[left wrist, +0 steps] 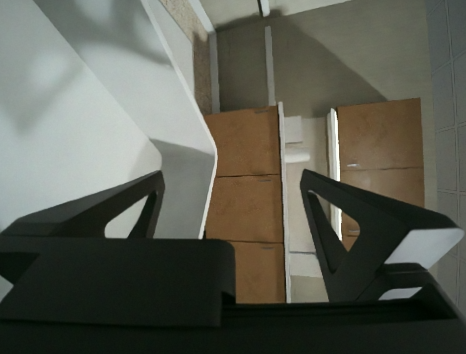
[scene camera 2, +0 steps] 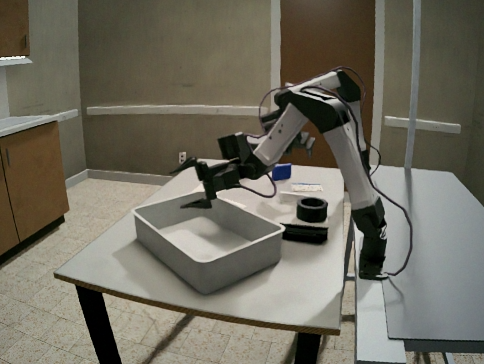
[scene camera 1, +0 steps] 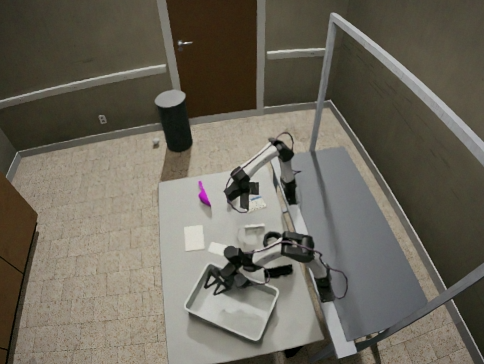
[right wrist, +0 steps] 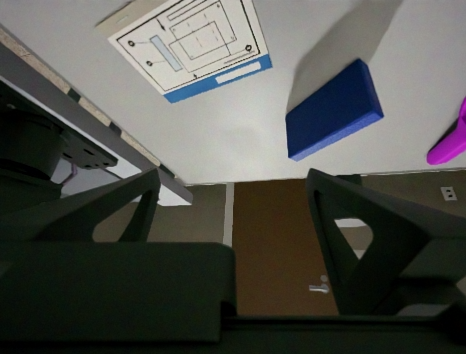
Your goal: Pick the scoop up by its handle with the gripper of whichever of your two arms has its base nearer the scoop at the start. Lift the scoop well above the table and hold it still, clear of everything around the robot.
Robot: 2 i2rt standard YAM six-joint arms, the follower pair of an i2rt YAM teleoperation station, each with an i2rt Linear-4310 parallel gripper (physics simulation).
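Frame: origin at the left arm's base, x ahead, y left, z up, level; centimetres.
Seen in the pictures: left gripper, between the fingertips: [left wrist: 232, 177] [scene camera 2: 174, 190] [scene camera 1: 209, 291]; right gripper, between the fingertips: [scene camera 2: 298, 156] [right wrist: 232, 176]; left arm's base, origin of its link: [scene camera 2: 372, 258] [scene camera 1: 322, 282]; right arm's base, origin of its link: [scene camera 1: 289, 191] [right wrist: 40, 123].
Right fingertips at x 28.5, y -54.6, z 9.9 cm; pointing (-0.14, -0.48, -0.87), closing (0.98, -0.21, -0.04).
Note:
Pixels of each thing's top centre, then the offset from my right fingertips to it.
- magenta scoop, centre of its top: [scene camera 1: 201, 189] dz -5.5, dx +25.0, dy -9.5 cm
- grey tray, centre of its top: [scene camera 2: 201, 219] [scene camera 1: 231, 299] dz -3.1, dx +15.9, dy +57.4 cm
- blue block, centre of its top: [right wrist: 328, 141] [scene camera 2: 281, 165] dz -5.9, dx +7.6, dy -6.0 cm
- printed card, centre of its top: [right wrist: 190, 48] [scene camera 2: 306, 187] [scene camera 1: 254, 204] dz -11.7, dx -4.0, dy +1.2 cm
- black ring-shaped roll, centre of its top: [scene camera 2: 312, 202] [scene camera 1: 273, 239] dz -7.1, dx -9.1, dy +27.8 cm
- black box, centre of its top: [scene camera 2: 303, 227] [scene camera 1: 278, 269] dz -8.2, dx -8.6, dy +44.5 cm
- pale pad, centre of its top: [scene camera 1: 194, 237] dz -11.4, dx +31.4, dy +17.9 cm
A magenta scoop [scene camera 1: 204, 198] [right wrist: 447, 145] lies on the table near its far left corner in scene camera 1, its narrow handle pointing toward the door. It shows partly at the right edge of the right wrist view; I cannot make it out in scene camera 2. My right gripper [scene camera 1: 249, 196] [right wrist: 232, 176] is open and empty above the table, to the right of the scoop in scene camera 1. My left gripper [scene camera 1: 212, 289] [scene camera 2: 178, 189] [left wrist: 232, 177] is open and empty over the rim area of the grey tray [scene camera 2: 245, 267], far from the scoop.
A blue block [scene camera 2: 281, 171] [right wrist: 332, 112] stands between the scoop and a printed card [scene camera 2: 306, 187] [right wrist: 200, 45]. A black ring-shaped roll [scene camera 2: 312, 218] and a black box [scene camera 2: 305, 234] lie near the left arm. A pale pad [scene camera 1: 194, 238] lies between scoop and tray.

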